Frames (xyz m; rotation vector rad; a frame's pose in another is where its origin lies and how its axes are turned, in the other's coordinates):
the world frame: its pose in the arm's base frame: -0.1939 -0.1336 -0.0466 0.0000 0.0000 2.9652
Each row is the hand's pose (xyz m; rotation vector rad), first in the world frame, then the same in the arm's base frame.
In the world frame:
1: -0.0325 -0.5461 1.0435 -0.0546 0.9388 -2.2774
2: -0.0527 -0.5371 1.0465 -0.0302 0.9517 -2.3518
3: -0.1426 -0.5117 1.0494 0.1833 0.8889 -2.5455
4: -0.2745 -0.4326 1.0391 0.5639 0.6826 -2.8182
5: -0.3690 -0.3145 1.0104 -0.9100 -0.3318 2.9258
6: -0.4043 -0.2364 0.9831 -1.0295 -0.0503 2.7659
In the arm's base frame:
1: -0.0661 0.3983 0.9969 -0.7452 0.0224 0.5267
2: -0.0478 0.3859 0.9999 -0.7383 0.0417 0.4510
3: 0.0363 0.3451 1.0028 -0.6419 0.1926 0.2780
4: 0.1523 0.2441 0.9925 -0.4314 0.4257 0.0196
5: 0.2246 0.1113 0.9638 -0.1656 0.6188 -0.2310
6: 0.2456 0.0282 0.9365 0.0281 0.7136 -0.3628

